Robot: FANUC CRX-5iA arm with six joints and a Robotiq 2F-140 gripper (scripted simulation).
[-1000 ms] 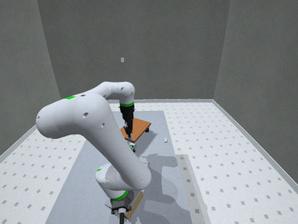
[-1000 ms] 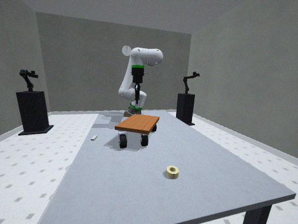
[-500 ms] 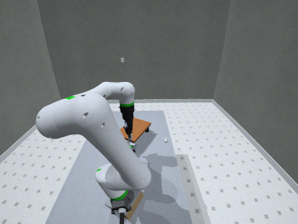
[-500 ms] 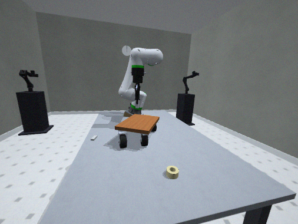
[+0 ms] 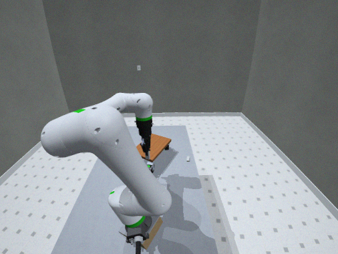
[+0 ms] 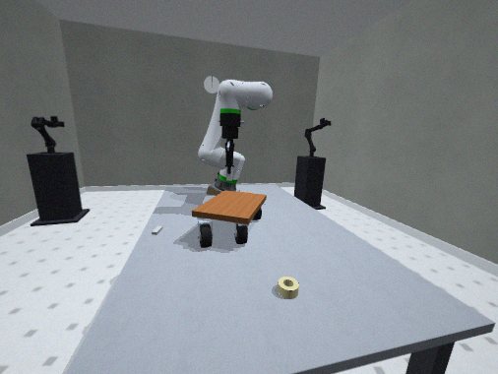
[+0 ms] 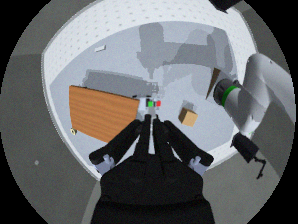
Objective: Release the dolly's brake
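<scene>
Now: the caster brake pedal 120 mm below my hand, 10 mm to the left of it and 10 mm behind it. From my hand the other things lie so: yellow tape roll: 580 mm ahead, 190 mm below; white block: 320 mm to the right, 190 mm below, 130 mm ahead; brown box: 170 mm below, 130 mm to the left, 130 mm behind.
</scene>
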